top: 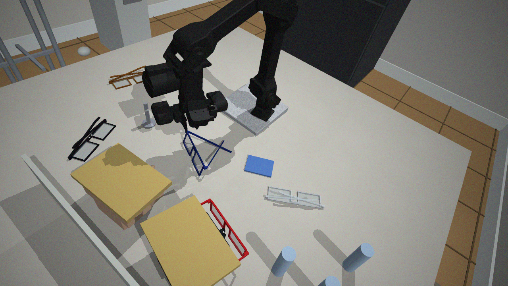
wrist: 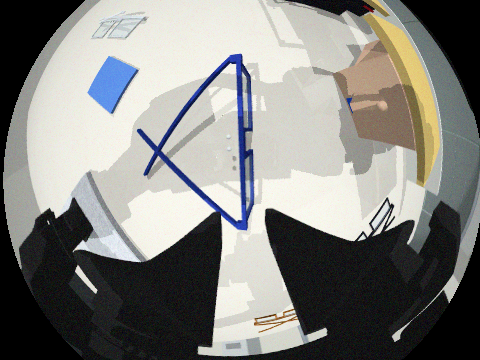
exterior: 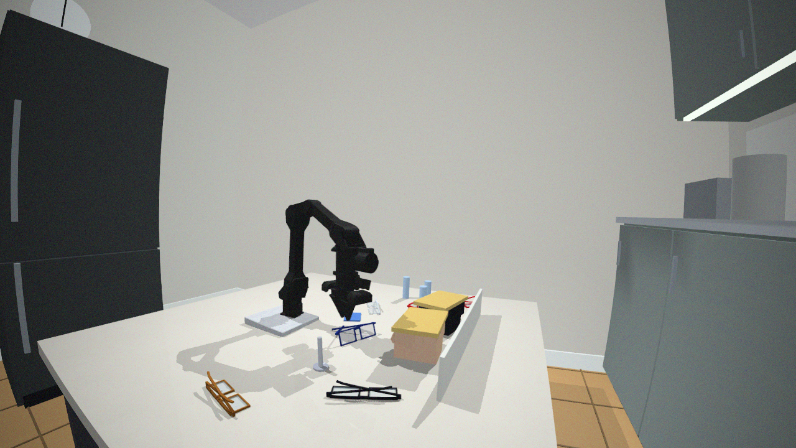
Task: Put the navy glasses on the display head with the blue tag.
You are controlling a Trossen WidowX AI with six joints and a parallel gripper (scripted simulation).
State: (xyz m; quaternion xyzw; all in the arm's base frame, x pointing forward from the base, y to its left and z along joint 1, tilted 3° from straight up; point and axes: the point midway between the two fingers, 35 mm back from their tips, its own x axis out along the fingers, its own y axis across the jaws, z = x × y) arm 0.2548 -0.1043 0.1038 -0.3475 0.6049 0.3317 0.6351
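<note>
Now: gripper tip 160 mm to the left of the grey post stand and 50 mm above it. From my gripper tip the other things lie so: white panel 360 mm ahead, 80 mm to the left, 20 mm below; then blue card 60 mm behind, 200 mm to the left, 70 mm below; then skin-coloured display head 200 mm ahead, 20 mm below.
</note>
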